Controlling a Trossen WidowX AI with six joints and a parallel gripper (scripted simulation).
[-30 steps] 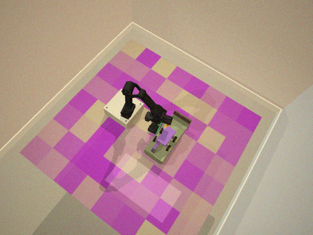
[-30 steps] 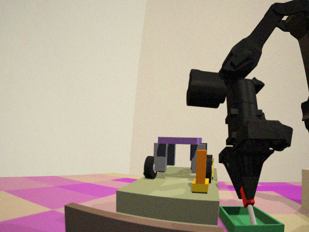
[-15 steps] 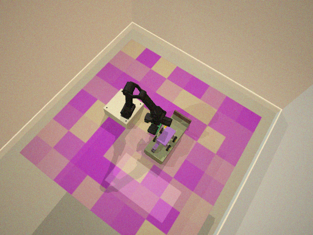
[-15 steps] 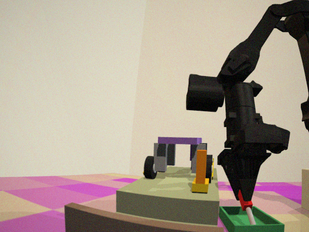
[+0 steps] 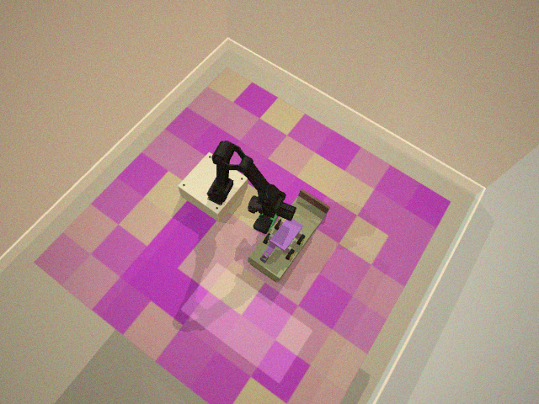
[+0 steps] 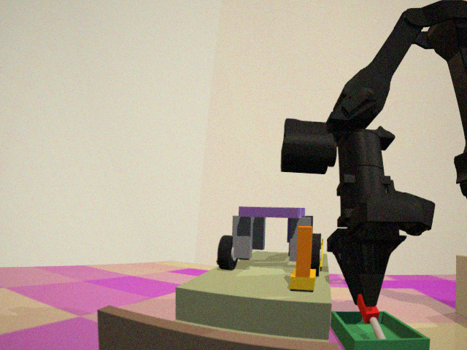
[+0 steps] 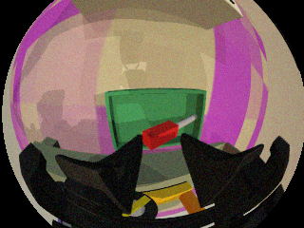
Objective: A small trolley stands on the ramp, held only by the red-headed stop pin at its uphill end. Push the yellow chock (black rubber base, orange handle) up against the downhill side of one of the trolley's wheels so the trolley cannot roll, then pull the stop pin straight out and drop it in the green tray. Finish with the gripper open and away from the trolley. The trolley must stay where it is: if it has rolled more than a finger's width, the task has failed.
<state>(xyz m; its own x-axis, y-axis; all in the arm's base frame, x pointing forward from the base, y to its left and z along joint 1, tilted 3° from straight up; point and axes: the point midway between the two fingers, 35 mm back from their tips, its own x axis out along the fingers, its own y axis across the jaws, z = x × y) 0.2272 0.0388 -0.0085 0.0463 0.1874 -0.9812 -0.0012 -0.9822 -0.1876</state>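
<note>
The red-headed stop pin lies 20 mm to the left of my gripper tip and 10 mm below it. From my gripper tip the other things lie so: green tray 10 mm behind, 50 mm below; pale green ramp 100 mm ahead, 90 mm to the right, 10 mm above; yellow chock 70 mm ahead, 40 mm above.
</note>
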